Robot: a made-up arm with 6 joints.
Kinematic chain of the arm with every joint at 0, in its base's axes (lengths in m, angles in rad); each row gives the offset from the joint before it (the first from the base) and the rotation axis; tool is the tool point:
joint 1: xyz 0 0 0.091 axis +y
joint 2: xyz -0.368 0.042 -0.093 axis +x
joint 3: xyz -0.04 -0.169 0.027 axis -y
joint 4: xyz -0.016 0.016 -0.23 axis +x
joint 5: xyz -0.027 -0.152 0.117 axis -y
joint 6: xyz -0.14 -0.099 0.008 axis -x
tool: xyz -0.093 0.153 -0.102
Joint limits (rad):
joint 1: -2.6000..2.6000
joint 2: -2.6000..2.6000
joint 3: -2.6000..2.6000
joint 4: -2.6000..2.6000
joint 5: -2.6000..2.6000
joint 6: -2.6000..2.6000
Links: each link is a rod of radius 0.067 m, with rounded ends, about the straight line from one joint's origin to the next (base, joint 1, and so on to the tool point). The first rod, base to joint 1, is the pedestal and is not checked.
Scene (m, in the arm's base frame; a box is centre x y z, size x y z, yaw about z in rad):
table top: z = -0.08
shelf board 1: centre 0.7 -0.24 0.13 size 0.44 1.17 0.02 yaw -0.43
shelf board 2: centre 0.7 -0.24 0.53 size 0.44 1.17 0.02 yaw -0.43
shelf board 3: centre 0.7 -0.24 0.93 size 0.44 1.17 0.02 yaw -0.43
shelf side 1: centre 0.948 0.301 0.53 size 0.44 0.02 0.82 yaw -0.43
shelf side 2: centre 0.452 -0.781 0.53 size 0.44 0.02 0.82 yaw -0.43
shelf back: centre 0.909 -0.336 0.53 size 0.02 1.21 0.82 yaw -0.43
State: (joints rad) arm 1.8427 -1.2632 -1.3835 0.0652 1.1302 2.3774
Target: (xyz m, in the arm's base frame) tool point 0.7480 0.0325 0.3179
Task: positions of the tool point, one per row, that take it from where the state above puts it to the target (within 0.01 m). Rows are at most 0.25 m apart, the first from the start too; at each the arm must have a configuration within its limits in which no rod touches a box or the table.
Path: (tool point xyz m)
1: 0.5214 0.0142 0.7403
2: 0.3550 0.0879 0.7191
3: 0.4393 0.1423 0.5100
4: 0.4226 0.1817 0.3179
5: 0.5425 0.1393 0.3226
6: 0.6517 0.0887 0.3222
7: 0.7480 0.0325 0.3179

